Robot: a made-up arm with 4 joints.
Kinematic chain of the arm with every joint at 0, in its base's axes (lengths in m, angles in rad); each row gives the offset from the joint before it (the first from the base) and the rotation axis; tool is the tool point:
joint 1: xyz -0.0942 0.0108 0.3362 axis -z
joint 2: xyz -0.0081 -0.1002 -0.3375 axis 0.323 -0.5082 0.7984
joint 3: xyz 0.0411 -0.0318 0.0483 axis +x
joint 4: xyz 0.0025 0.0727 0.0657 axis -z
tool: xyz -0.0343 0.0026 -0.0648
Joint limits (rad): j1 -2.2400..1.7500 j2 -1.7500..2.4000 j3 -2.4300..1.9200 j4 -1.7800..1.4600
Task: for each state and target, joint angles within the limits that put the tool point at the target. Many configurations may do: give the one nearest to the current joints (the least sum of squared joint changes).
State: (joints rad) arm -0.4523 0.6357 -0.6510 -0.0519
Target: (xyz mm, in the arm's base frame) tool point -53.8 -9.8 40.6
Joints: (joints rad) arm -1.0051 -0.0001 -0.0839 0.3557
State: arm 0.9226 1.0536 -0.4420 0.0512
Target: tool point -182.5 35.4 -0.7
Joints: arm 1.4042 1.7051 -0.7150 0.2811
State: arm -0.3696 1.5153 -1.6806 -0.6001
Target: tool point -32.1 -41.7 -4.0
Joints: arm -0.6061 1.7452 -1.4952 -0.0633
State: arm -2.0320 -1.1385 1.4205 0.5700
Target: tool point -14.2 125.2 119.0
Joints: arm -1.9973 -1.1417 1.4918 0.5964
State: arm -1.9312 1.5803 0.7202 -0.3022
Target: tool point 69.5 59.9 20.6
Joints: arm -2.1198 2.2218 0.2701 -0.1473
